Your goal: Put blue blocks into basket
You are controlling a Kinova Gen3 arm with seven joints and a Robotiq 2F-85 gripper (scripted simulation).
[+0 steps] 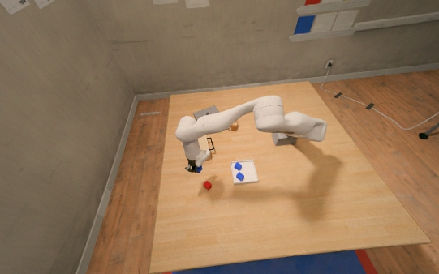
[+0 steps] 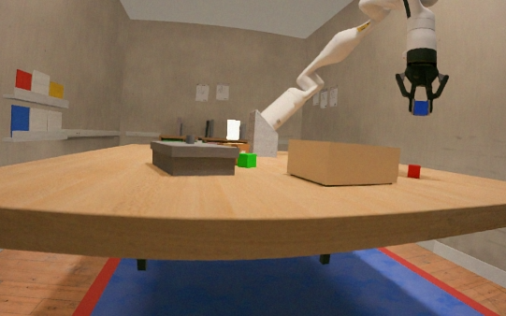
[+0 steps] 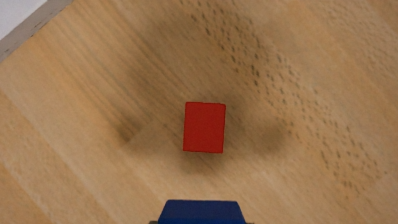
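The white basket is 260 mm behind my hand, 10 mm to the right of it and 170 mm below it. From my hand the other things lie so: red block: 30 mm behind, 40 mm to the left, 160 mm below; then light wooden cabinet: 10 mm behind, 230 mm to the right, 140 mm below; then drawer: 30 mm behind, 230 mm to the right, 150 mm below.
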